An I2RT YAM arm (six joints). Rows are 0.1 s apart.
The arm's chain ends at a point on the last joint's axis. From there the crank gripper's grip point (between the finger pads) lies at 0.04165 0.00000 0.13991 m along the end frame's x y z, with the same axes.
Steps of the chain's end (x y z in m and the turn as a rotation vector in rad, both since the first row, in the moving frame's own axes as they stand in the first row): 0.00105 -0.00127 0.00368 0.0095 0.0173 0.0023; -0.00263 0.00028 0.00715 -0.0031 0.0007 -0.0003; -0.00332 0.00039 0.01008 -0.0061 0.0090 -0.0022; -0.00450 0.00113 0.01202 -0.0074 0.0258 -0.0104; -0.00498 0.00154 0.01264 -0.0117 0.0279 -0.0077
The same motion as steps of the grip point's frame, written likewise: 0.00347 -0.00250 0.00293 0.0095 0.0173 0.0023; -0.00253 0.00070 0.00712 -0.0031 0.0007 -0.0003; -0.00206 0.00115 0.00970 -0.0061 0.0090 -0.0022; -0.00090 0.00171 0.01090 -0.0074 0.0258 -0.0104; -0.00109 0.00283 0.01142 -0.0117 0.0279 -0.0077
